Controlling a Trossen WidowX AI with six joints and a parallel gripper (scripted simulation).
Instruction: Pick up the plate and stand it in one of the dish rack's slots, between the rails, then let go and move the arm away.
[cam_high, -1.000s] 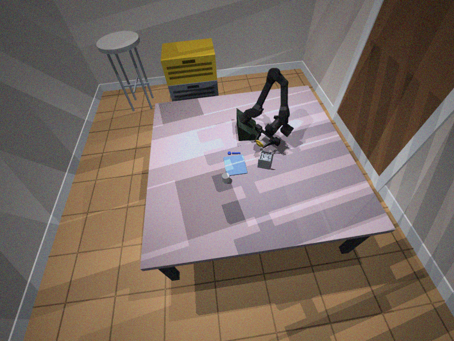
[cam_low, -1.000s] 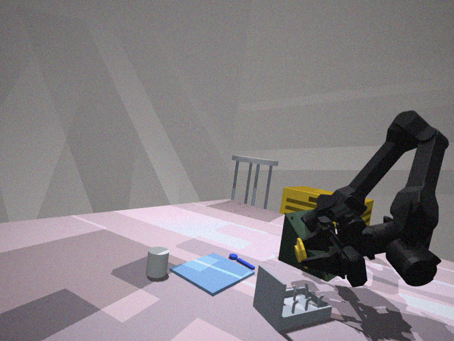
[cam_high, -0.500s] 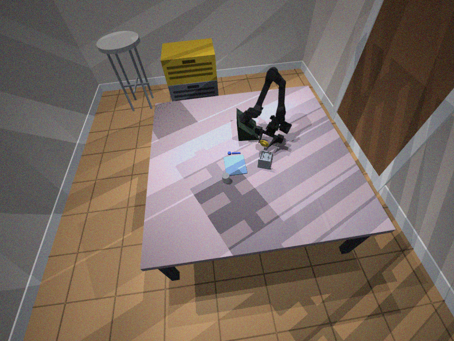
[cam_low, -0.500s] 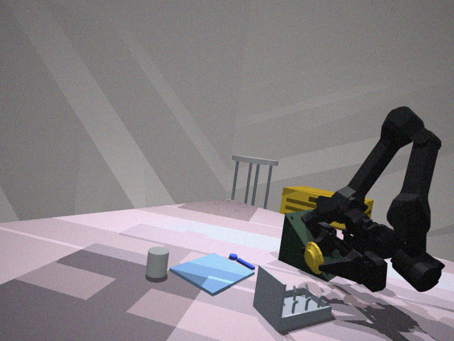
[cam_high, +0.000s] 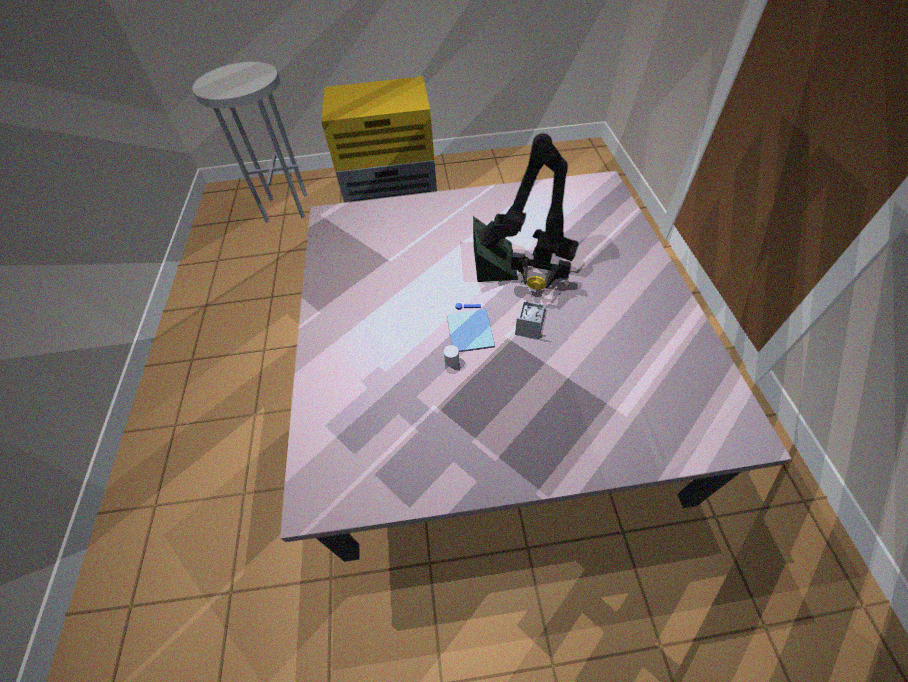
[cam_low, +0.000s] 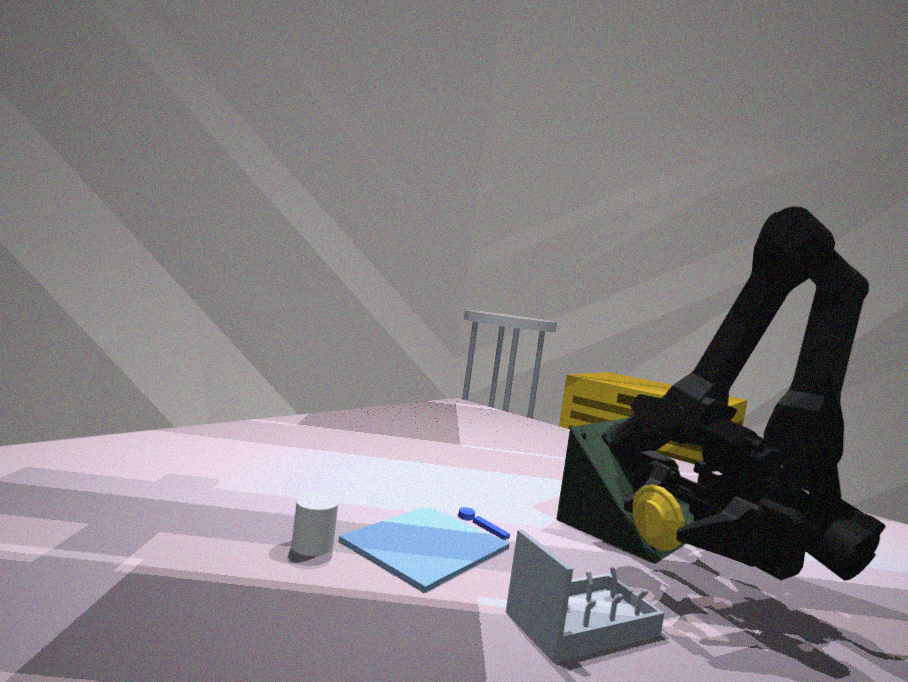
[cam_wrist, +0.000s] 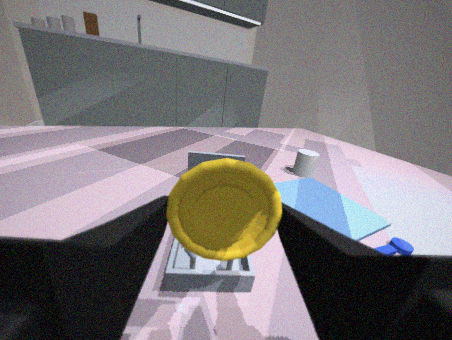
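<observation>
Now: gripper tip 70 mm above the grey dish rack, 60 mm short of it and 30 mm to the left of it. From my gripper tip the other things lie so: light blue board 220 mm to the right, 90 mm below, 50 mm ahead; yellow plate 10 mm behind; blue spoon 220 mm to the right, 90 mm below, 50 mm behind.
</observation>
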